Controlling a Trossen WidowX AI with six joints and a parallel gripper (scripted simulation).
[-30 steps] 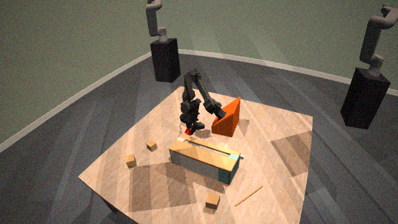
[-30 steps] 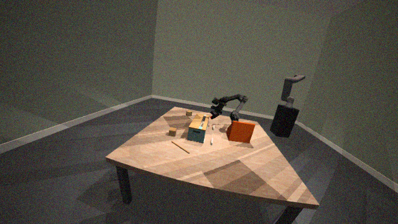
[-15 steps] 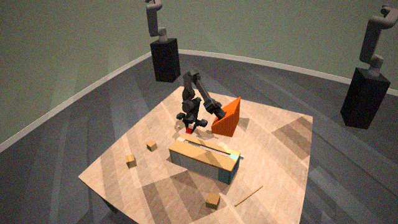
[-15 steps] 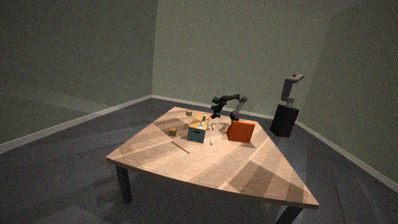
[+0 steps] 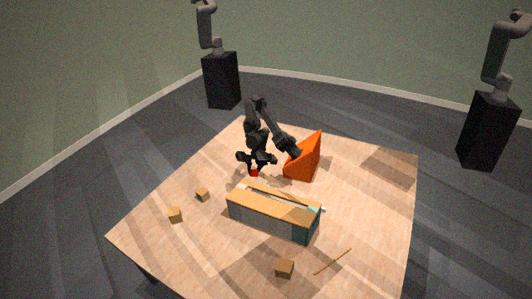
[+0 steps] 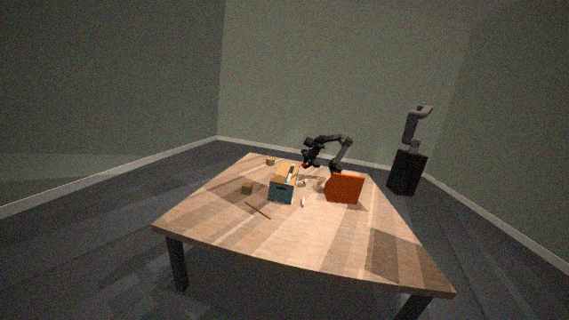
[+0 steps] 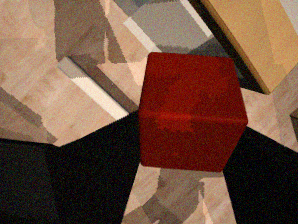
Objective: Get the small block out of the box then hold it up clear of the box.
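Right now my gripper tip is 1 cm to the right of the red block and 1 cm below it. Also, from my gripper tip: thin stick: 45 cm to the left, 28 cm ahead, 13 cm below; long box: 15 cm to the left, 10 cm ahead, 7 cm below.
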